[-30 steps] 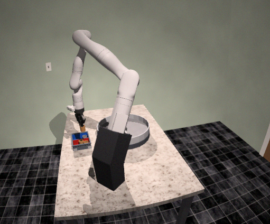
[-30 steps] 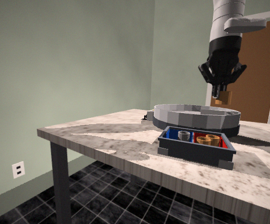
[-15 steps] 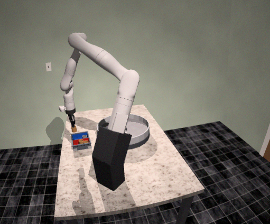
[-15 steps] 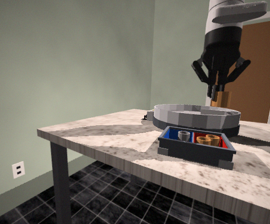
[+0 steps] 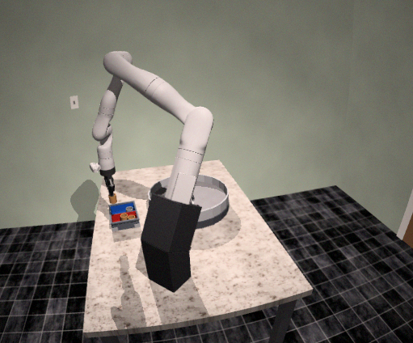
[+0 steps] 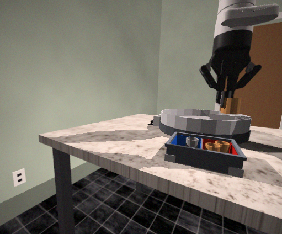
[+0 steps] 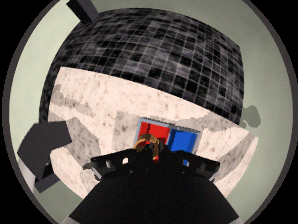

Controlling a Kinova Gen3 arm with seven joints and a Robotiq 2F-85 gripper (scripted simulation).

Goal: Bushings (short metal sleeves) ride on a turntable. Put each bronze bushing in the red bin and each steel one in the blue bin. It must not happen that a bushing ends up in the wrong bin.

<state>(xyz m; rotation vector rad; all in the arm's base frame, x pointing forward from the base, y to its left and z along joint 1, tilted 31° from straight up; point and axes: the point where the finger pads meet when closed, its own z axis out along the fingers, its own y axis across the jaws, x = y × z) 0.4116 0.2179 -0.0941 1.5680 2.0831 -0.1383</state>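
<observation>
Now: hand 40 mm short of the bin tray, 40 mm to the left of it and 160 mm above it. Also, from my hand: turntable (50 mm ahead, 400 mm to the right, 130 mm below).
</observation>
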